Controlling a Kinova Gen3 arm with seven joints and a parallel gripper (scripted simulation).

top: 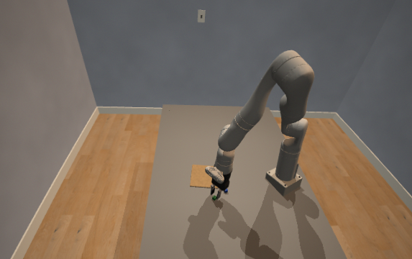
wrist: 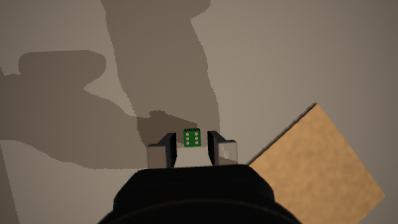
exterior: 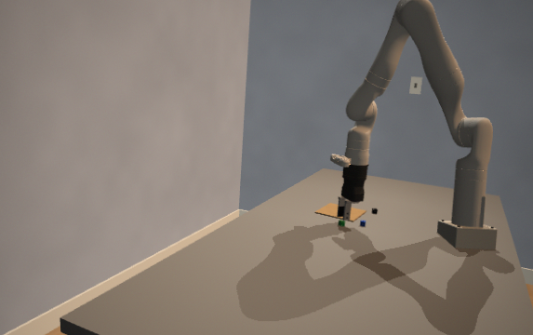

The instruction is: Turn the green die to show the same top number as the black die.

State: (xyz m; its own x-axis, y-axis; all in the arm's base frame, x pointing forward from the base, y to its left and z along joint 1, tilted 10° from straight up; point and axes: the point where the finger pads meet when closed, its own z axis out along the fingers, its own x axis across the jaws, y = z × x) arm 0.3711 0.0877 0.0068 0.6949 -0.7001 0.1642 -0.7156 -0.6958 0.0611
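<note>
Now: hand 3 cm above the green die. The rest, counted from my hand: blue die 6 cm behind, 4 cm to the right, 3 cm below; black die 19 cm to the right, 7 cm behind, 3 cm below; tan mat 13 cm to the right, 4 cm below, 4 cm ahead.
</note>
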